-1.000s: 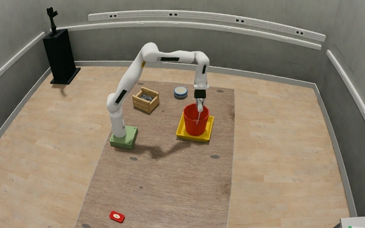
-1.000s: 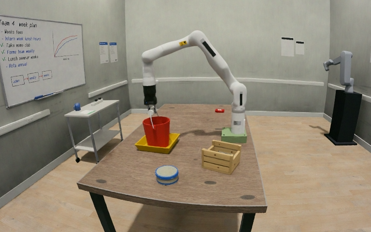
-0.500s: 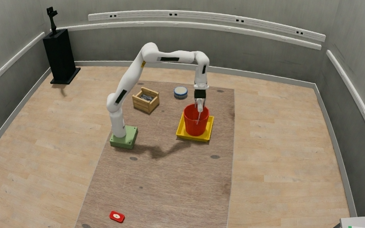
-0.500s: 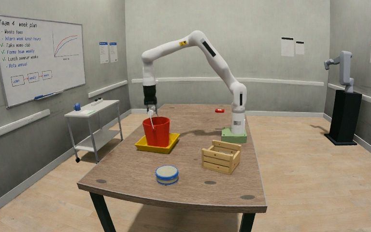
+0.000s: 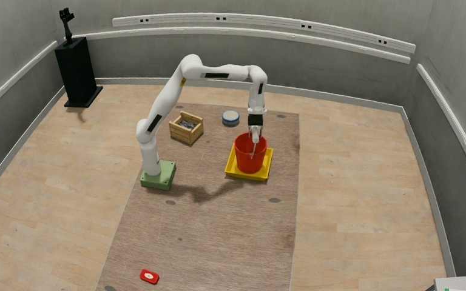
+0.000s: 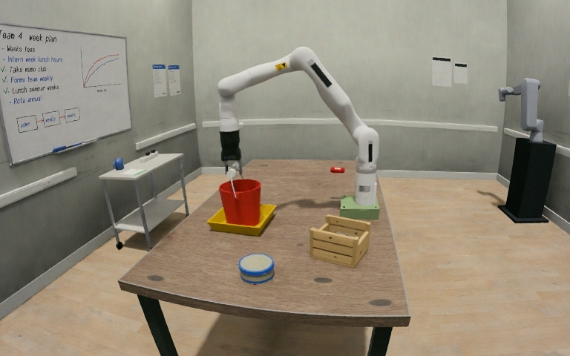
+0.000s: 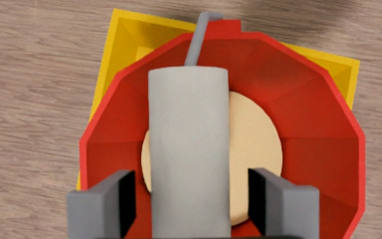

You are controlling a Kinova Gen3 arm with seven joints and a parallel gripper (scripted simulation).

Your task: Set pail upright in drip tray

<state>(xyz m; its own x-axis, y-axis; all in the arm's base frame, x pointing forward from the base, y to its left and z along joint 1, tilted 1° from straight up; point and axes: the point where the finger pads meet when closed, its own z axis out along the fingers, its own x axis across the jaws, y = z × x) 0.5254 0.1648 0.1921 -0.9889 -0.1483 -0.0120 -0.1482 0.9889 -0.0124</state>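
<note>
Right now the pail handle is 1 cm behind my hand and 3 cm below it. The rest, counted from my hand: red pail (1 cm behind, 9 cm below); yellow drip tray (2 cm behind, 22 cm below); small red box (38 cm behind, 79 cm to the right, 22 cm below).
</note>
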